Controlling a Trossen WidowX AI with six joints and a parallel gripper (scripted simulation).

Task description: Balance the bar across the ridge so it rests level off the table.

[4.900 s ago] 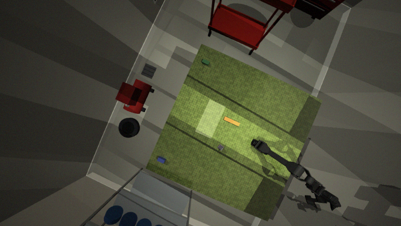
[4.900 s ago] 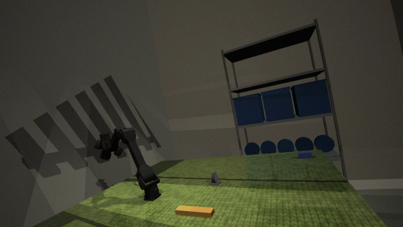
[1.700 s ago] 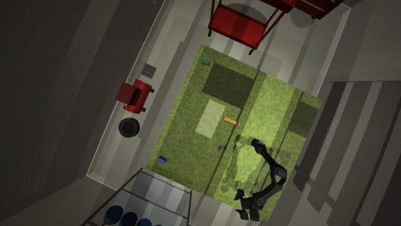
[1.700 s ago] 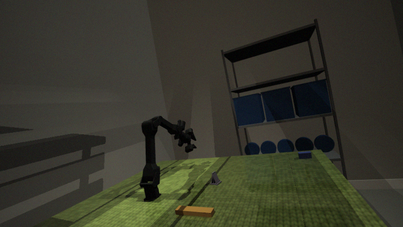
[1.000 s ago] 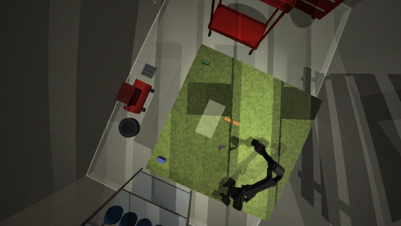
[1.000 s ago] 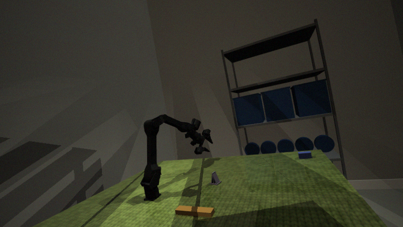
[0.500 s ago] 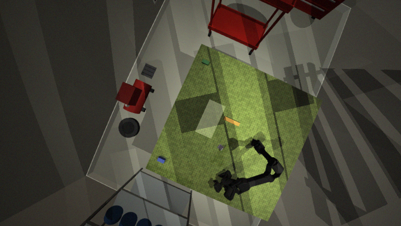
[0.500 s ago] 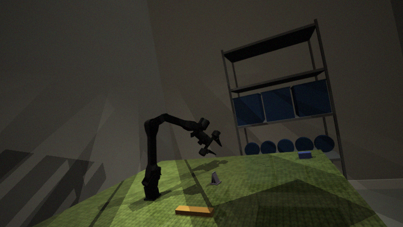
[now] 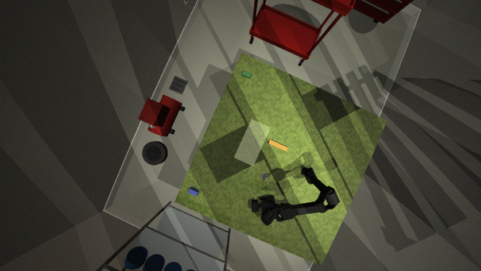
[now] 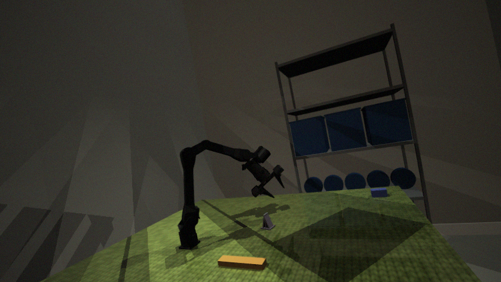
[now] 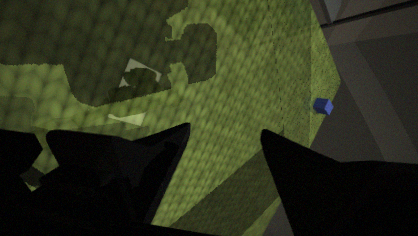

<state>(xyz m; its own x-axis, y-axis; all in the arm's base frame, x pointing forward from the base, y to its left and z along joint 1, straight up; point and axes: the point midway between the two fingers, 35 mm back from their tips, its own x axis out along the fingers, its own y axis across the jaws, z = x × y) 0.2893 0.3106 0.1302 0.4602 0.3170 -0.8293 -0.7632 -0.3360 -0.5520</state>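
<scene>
The bar is 42 cm to the right of my gripper tip, 9 cm below it and 1 cm behind it. Also, from my gripper tip: green block 82 cm to the right, 43 cm ahead, 9 cm below; small blue block 43 cm ahead, 18 cm to the left, 9 cm below.
</scene>
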